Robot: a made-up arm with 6 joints. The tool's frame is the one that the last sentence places.
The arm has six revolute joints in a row. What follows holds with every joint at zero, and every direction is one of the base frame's.
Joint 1 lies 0.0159 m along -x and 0.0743 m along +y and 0.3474 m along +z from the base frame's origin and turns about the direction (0.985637, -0.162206, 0.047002), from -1.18 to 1.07 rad.
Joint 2 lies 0.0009 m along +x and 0.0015 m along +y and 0.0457 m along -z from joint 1 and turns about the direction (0.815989, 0.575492, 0.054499), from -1.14 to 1.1 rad.
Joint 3 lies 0.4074 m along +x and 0.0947 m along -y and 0.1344 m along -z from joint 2 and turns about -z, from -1.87 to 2.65 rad.
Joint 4 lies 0.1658 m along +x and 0.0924 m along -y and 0.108 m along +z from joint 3 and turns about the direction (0.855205, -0.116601, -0.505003), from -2.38 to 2.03 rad.
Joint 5 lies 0.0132 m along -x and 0.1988 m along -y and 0.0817 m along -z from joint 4 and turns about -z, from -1.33 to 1.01 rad.
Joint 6 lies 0.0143 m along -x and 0.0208 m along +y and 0.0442 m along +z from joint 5 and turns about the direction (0.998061, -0.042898, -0.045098), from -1.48 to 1.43 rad.
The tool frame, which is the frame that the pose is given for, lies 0.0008 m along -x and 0.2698 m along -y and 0.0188 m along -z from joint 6; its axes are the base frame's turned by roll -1.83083, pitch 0.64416 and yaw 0.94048 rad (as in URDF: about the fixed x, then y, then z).
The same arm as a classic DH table. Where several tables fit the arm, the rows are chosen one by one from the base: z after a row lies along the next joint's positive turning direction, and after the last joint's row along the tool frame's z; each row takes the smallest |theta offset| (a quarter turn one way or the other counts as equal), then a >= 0, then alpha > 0; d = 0 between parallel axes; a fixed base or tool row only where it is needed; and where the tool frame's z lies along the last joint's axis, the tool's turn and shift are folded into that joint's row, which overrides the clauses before.
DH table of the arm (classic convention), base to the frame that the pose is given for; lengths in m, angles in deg. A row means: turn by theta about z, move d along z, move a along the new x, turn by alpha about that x. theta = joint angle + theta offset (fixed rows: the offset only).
base (fixed): a 0.0707, alpha 87.31, d 0.3487, theta_offset 80.65
joint 1: a 0.0457, alpha -44.48, d -0.0296, theta_offset -88.28
joint 2: a 0.3122, alpha -93.12, d 0.2791, theta_offset -89.34
joint 3: a 0.0692, alpha 59.67, d -0.0618, theta_offset 42.96
joint 4: a 0.1988, alpha -59.67, d 0.2208, theta_offset 0
joint 5: a -0.0202, alpha 87.42, d 0.0301, theta_offset -5.3
joint 6: a 0.1549, alpha -151.62, d -0.4134, theta_offset 58.9
tool (fixed): a 0, alpha 0, d -0.4658, theta_offset -81.21
Joint limits (deg, base to tool): -67.61..61.31 -65.32..63.03 -107.14..151.83 -136.36..116.31 -76.2..57.87 -84.8..81.93

